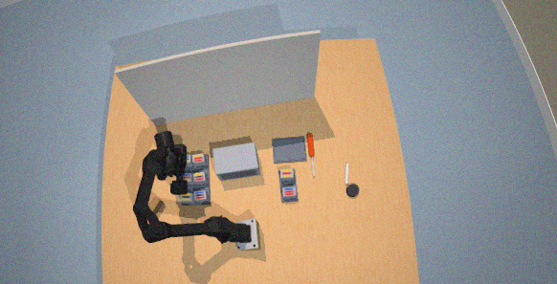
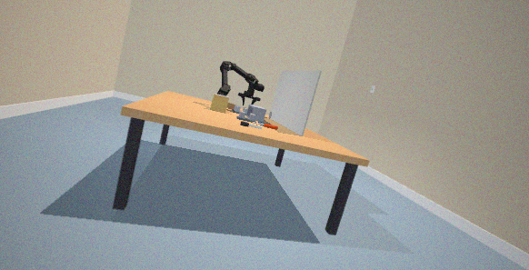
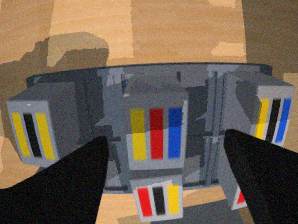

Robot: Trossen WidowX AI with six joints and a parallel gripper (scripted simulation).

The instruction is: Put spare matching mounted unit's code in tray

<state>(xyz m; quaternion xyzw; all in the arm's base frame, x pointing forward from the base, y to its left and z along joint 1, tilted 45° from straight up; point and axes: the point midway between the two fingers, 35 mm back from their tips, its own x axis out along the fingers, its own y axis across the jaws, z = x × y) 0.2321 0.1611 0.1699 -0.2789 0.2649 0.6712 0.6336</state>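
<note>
My gripper tip is 2 cm above the grey spare. From my gripper tip the other things lie so: tall grey panel 30 cm ahead, 18 cm to the right, 16 cm above; then brown block 12 cm behind, 14 cm to the left, 4 cm below; then mounted unit 5 cm ahead, 20 cm to the right, 1 cm below.
</note>
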